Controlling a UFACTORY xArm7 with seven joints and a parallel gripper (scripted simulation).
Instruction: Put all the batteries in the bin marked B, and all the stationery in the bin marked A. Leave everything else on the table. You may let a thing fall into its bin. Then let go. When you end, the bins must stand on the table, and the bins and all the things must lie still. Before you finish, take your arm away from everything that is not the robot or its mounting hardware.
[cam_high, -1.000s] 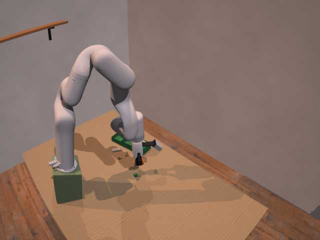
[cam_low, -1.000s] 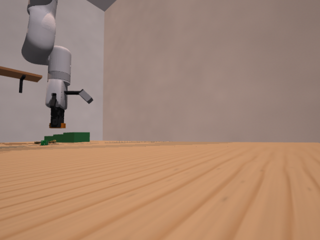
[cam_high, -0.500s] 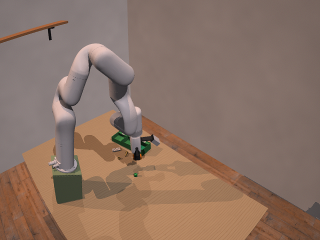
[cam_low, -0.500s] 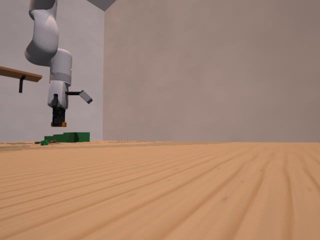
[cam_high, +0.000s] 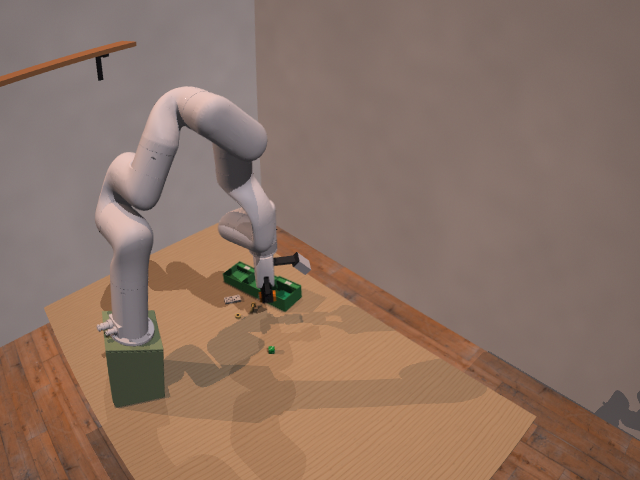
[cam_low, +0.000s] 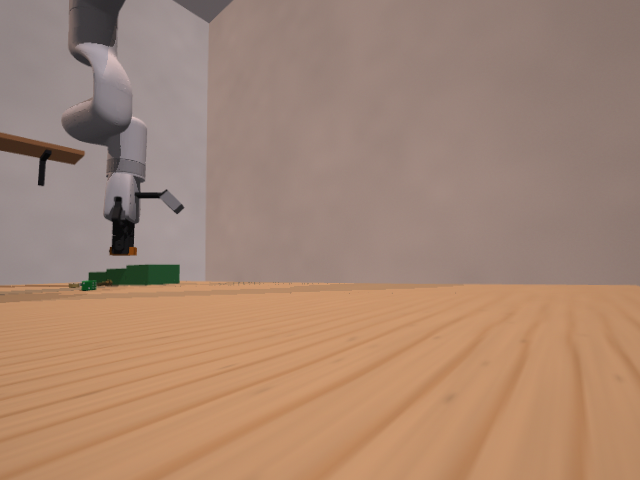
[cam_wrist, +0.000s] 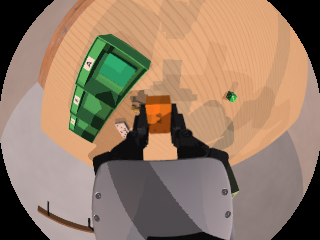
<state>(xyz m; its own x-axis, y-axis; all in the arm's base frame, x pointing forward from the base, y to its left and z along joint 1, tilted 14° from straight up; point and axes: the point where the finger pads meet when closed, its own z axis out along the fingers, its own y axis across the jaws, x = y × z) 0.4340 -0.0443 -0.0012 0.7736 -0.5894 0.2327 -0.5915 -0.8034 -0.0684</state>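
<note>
Now: the tray 11 cm to the left of my hand, 7 cm below it and 7 cm ahead of it. The rest, counted from my hand: white flat thing (14 cm to the left, 8 cm below, 3 cm behind); then orange block (1 cm to the left, 1 cm below, 1 cm behind); then flat green block (8 cm below, 7 cm ahead, 2 cm to the left).
</note>
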